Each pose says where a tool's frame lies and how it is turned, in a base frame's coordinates. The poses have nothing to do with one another.
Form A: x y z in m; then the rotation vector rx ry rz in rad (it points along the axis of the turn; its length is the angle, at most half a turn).
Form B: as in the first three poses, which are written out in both.
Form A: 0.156, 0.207, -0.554, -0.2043, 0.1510, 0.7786
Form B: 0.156, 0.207, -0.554, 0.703, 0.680, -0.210, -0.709, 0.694, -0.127
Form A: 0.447, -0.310, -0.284, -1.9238, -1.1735, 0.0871
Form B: 0.447, -0.310, -0.284, 0.556, 0.754, 0.349, 0.695, -0.190, -0.694
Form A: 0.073, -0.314, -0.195, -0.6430, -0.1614, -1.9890
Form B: 0.073, -0.314, -0.195, -0.361, -0.785, 0.504, 0.856, -0.493, -0.156
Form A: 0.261, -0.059, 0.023, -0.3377, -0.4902, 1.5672
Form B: 0.261, -0.059, 0.023, -0.061, 0.995, 0.083, -0.865, -0.011, -0.502
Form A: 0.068, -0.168, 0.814, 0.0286, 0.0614, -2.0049
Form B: 0.068, -0.168, 0.814, -0.421, -0.906, -0.048, 0.907, -0.420, -0.031
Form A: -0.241, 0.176, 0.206, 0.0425, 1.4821, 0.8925
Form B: -0.241, 0.176, 0.206, -0.158, 0.534, -0.831, -0.485, 0.691, 0.536
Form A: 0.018, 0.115, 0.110, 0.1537, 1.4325, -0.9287
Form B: 0.018, 0.115, 0.110, -0.134, -0.451, -0.883, 0.622, 0.655, -0.429
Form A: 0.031, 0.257, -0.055, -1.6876, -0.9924, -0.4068
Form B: 0.031, 0.257, -0.055, 0.593, 0.408, 0.694, 0.778, -0.067, -0.625
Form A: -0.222, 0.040, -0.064, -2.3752, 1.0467, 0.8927
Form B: -0.222, 0.040, -0.064, 0.517, -0.509, -0.688, -0.760, -0.643, -0.096
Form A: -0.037, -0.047, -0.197, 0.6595, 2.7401, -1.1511
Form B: -0.037, -0.047, -0.197, -0.902, 0.352, -0.251, 0.426, 0.621, -0.658
